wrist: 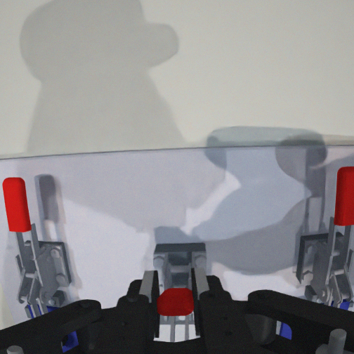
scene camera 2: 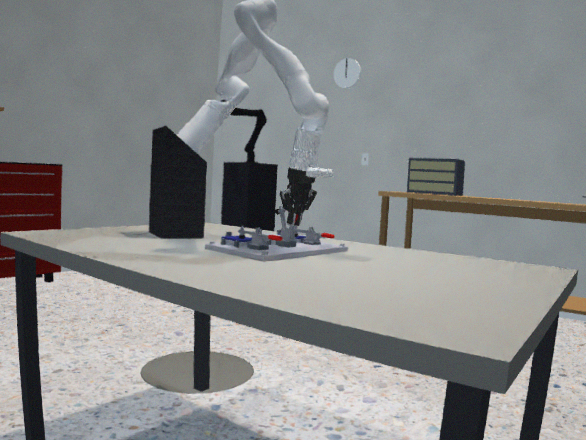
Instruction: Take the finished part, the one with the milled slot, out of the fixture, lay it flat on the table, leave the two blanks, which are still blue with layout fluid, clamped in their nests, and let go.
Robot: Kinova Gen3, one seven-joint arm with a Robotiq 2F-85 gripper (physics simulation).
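Places are measured from the arm's base along level axes (x ahead, y left, z up), in centimetres.
Pixels of known places: gripper, fingertip midpoint: [scene camera 2: 293, 225]; arm's base, link origin: [scene camera 2: 182, 150].
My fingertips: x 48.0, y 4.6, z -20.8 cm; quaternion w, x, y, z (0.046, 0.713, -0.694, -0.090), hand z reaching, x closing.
Observation:
For each thing: its top centre in the pictures, then the offset to it from my fingertips. "pt": a spot on its surface instead. Level surfaces: height alone.
- middle toggle clamp, surface spot: [scene camera 2: 288, 235] pt dz -2.8, dx -0.7, dy -1.1 cm
- fixture plate, surface spot: [scene camera 2: 300, 253] pt dz -6.6, dx +6.7, dy -4.2 cm
- table, surface height: dz -7.6 cm
My gripper [scene camera 2: 295, 221] [wrist: 175, 285] is shut on the red handle [wrist: 175, 302] of the middle toggle clamp [scene camera 2: 288, 235] [wrist: 180, 256]. That handle stands raised, pointing up between the fingers. One blue blank [scene camera 2: 237, 239] shows at the left of the fixture plate [scene camera 2: 300, 253] [wrist: 100, 240] in the scene view, another blue blank [scene camera 2: 300, 237] behind the middle clamp. In the wrist view, blue patches show at lower left [wrist: 70, 341] and lower right [wrist: 286, 330], partly behind the gripper. The finished part with the slot cannot be made out; the gripper and clamp cover the middle nest.
Two outer clamps have red handles [scene camera 2: 275, 238] [scene camera 2: 327, 235] [wrist: 17, 205] [wrist: 345, 196] lying low, one on each side of the middle clamp. The fixture sits on the table [scene camera 2: 400, 295] [wrist: 250, 65]. A black pedestal [scene camera 2: 177, 190] carries the arm.

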